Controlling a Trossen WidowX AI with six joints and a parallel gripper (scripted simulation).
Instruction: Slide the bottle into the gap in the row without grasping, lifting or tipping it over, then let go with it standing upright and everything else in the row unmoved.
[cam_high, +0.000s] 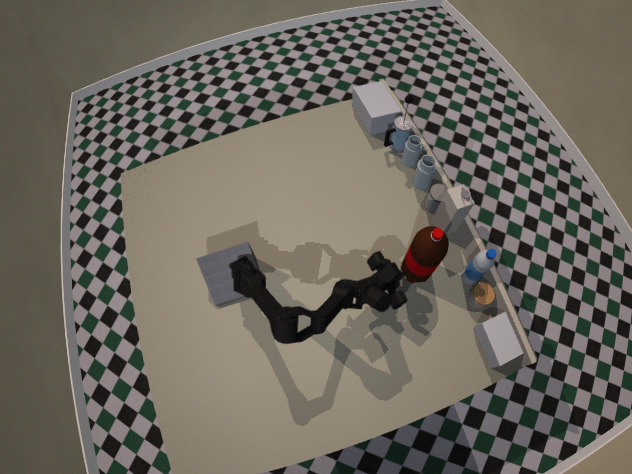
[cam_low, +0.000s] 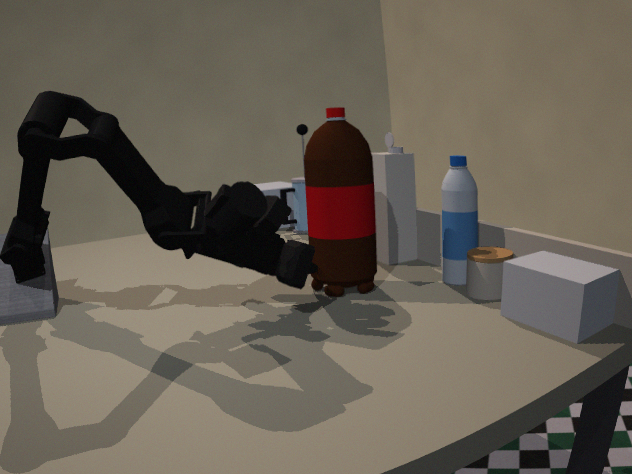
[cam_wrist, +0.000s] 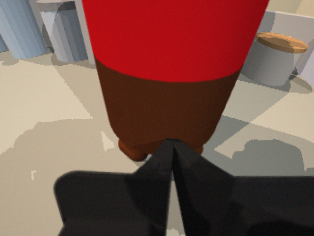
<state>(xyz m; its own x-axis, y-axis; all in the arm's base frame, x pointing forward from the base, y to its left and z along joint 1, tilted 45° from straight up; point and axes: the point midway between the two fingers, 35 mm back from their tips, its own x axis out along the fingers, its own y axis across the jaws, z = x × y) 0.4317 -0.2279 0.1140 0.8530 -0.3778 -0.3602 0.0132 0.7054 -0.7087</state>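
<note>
Right now the brown cola bottle is 9 cm ahead of my hand and 9 cm above it. Round my hand: blue-capped water bottle (25 cm ahead, 11 cm to the right, 4 cm above); french press (31 cm ahead, 49 cm to the left, 8 cm above); cork-lidded jar (24 cm ahead, 20 cm to the right, 3 cm below).
</note>
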